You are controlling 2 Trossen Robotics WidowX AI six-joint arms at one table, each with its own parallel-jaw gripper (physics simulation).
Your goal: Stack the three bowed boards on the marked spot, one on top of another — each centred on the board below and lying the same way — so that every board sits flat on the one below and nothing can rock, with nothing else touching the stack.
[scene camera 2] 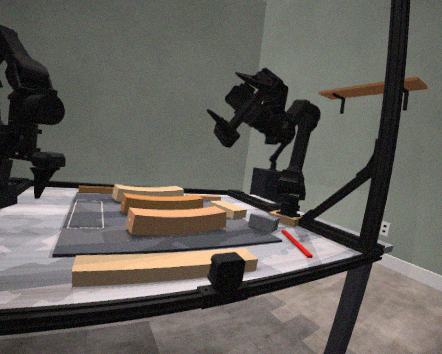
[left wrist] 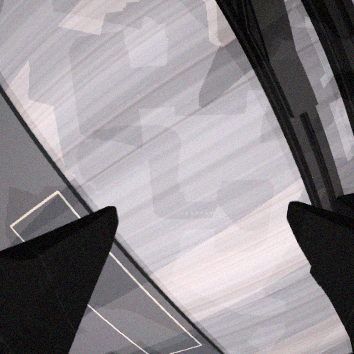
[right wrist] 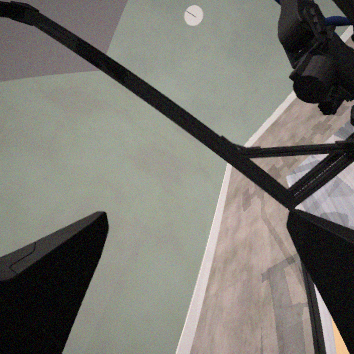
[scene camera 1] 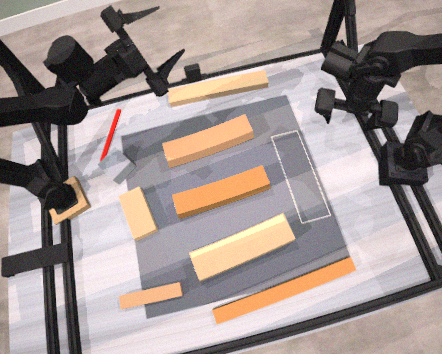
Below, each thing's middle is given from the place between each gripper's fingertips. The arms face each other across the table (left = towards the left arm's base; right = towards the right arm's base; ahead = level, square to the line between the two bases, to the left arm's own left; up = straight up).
Right now the grey block (scene camera 1: 117, 166) is 30 cm below my right hand, 22 cm to the right of it and 14 cm ahead of it. From my right hand the other things lie so: long orange board (scene camera 1: 297, 285) 49 cm ahead, 31 cm below, 18 cm to the left.
Now: left hand 380 mm short of the long orange board, 210 mm to the left of it and 50 mm above it. From my left hand the other things lie so: grey block (610 mm to the right, 40 mm below, 30 mm ahead).
